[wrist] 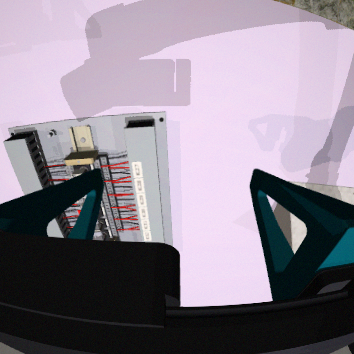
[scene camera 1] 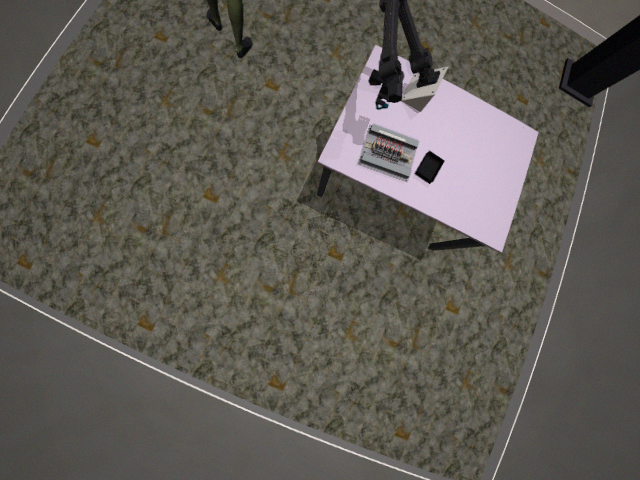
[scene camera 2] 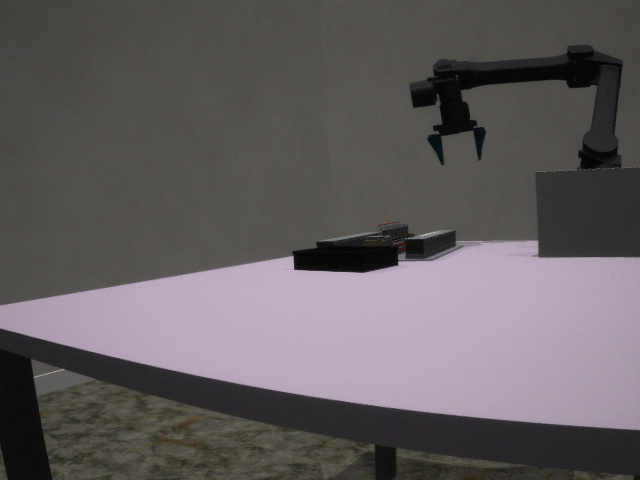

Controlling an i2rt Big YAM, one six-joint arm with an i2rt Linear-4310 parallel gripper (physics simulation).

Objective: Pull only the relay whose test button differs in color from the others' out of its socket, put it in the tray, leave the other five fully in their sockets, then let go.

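Where they show: gripper, fingertip midpoint: (wrist: 176,176) (scene camera 1: 380,101) (scene camera 2: 461,162); arm's base, origin of the base link: (scene camera 1: 428,80) (scene camera 2: 605,202).
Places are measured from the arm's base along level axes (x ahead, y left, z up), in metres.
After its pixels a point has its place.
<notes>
A row of relays (scene camera 1: 388,147) (scene camera 2: 394,229) sits in the middle of a grey panel (scene camera 1: 368,160) (wrist: 167,220) {z -0.097, x 0.357, y 0.005 m} with red wires beside it. The test button colors are too small to tell, and in the wrist view the left finger and gripper body hide part of the row. The black tray (scene camera 1: 430,166) {z -0.097, x 0.447, y 0.234 m} (scene camera 2: 330,259) {z -0.079, x 0.463, y 0.282 m} stands beside the panel and appears empty from above. My gripper (scene camera 1: 381,104) {z 0.109, x 0.371, y -0.217 m} (scene camera 2: 461,162) {z 0.109, x 0.371, y -0.217 m} (wrist: 176,176) {z 0.109, x 0.371, y -0.217 m} is open and empty, high above the table, off to the side of the panel. In the wrist view the left fingertip overlaps the relay row.
Grey wire ducts (scene camera 2: 431,243) {z -0.071, x 0.362, y 0.044 m} (wrist: 146,185) {z -0.057, x 0.397, y -0.102 m} stand raised on both sides of the relays. A pale upright plate (scene camera 1: 428,93) {z 0.031, x 0.116, y 0.022 m} (scene camera 2: 586,212) {z -0.016, x 0.036, y 0.057 m} stands near the arm's base on the pink table (scene camera 1: 480,170) {z -0.100, x 0.311, y 0.550 m} (scene camera 2: 258,320) {z -0.100, x 0.310, y 0.683 m}. A person's legs (scene camera 1: 236,23) show on the floor in scene camera 1.
</notes>
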